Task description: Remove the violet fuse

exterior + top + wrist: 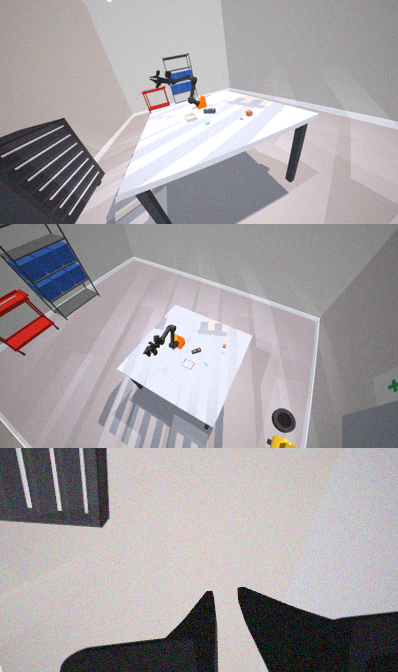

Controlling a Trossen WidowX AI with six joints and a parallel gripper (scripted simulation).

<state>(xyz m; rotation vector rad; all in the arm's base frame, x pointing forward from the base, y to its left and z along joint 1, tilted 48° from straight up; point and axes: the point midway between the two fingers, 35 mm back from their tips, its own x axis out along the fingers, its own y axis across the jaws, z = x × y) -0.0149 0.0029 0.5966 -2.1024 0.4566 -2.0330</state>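
Right now the violet fuse is 56 cm to the left of my gripper tip, 44 cm below it and 24 cm ahead of it. Also, from my gripper tip: shallow white tray: 46 cm below, 33 cm to the left, 26 cm ahead; then green fuse: 51 cm to the left, 44 cm below, 21 cm ahead; then white fuse: 52 cm to the left, 44 cm below, 22 cm ahead.
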